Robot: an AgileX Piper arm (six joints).
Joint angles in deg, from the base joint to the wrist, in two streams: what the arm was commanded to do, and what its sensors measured. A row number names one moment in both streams.
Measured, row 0:
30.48, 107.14, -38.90, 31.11, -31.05, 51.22
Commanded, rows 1 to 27:
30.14, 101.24, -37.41, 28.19, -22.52, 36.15
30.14, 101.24, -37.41, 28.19, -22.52, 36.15
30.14, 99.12, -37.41, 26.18, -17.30, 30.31
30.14, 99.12, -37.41, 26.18, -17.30, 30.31
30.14, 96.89, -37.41, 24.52, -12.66, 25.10
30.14, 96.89, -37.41, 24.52, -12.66, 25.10
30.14, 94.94, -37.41, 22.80, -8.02, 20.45
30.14, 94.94, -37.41, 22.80, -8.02, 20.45
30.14, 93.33, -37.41, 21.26, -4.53, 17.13
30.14, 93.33, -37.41, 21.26, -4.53, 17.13
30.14, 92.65, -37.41, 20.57, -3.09, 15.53
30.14, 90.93, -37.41, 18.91, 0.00, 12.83
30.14, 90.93, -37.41, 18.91, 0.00, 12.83
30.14, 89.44, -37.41, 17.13, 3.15, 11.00
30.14, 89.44, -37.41, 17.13, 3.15, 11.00
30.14, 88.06, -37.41, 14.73, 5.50, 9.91
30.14, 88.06, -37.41, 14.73, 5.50, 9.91
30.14, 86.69, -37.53, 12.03, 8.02, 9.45
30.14, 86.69, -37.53, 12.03, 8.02, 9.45
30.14, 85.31, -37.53, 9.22, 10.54, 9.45
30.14, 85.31, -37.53, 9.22, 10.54, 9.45
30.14, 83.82, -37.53, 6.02, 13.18, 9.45
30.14, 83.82, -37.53, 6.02, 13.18, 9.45
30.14, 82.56, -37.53, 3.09, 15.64, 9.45
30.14, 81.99, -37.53, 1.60, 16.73, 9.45
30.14, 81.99, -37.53, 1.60, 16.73, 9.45
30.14, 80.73, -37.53, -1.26, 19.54, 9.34
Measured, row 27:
30.48, 82.51, -37.47, 2.98, 15.76, 10.26
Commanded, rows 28 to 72:
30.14, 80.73, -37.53, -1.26, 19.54, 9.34
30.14, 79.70, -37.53, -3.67, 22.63, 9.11
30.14, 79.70, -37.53, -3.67, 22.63, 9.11
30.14, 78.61, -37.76, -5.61, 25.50, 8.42
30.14, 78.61, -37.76, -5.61, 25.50, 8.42
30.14, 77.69, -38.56, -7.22, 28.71, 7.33
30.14, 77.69, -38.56, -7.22, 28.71, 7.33
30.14, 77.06, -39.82, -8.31, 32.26, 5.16
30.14, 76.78, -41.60, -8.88, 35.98, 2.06
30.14, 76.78, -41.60, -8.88, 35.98, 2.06
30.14, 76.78, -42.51, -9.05, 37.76, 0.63
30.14, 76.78, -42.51, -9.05, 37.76, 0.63
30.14, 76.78, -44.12, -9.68, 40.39, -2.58
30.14, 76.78, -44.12, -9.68, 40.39, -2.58
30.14, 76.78, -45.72, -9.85, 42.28, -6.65
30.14, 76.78, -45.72, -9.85, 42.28, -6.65
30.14, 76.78, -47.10, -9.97, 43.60, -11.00
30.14, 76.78, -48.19, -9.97, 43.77, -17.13
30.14, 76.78, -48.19, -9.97, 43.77, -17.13
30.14, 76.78, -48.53, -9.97, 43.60, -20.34
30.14, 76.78, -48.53, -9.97, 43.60, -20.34
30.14, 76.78, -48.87, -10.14, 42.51, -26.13
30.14, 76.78, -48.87, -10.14, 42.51, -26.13
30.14, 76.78, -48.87, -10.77, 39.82, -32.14
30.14, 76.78, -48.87, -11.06, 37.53, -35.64
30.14, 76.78, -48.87, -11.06, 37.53, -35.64
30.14, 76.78, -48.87, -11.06, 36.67, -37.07
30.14, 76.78, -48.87, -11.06, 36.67, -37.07
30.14, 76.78, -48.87, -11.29, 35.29, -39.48
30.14, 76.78, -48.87, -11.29, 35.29, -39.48
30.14, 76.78, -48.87, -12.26, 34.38, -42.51
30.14, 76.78, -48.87, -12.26, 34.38, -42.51
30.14, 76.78, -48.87, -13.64, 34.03, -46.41
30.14, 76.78, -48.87, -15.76, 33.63, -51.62
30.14, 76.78, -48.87, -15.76, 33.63, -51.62
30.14, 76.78, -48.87, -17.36, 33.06, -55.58
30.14, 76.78, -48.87, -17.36, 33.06, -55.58
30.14, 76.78, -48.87, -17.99, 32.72, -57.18
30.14, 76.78, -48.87, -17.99, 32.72, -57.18
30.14, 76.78, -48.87, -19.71, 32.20, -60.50
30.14, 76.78, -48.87, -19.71, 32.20, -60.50
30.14, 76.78, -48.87, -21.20, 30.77, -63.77
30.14, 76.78, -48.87, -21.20, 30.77, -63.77
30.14, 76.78, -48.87, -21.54, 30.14, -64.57
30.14, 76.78, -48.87, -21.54, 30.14, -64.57
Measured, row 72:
30.48, 77.29, -48.53, -20.45, 31.34, -62.17
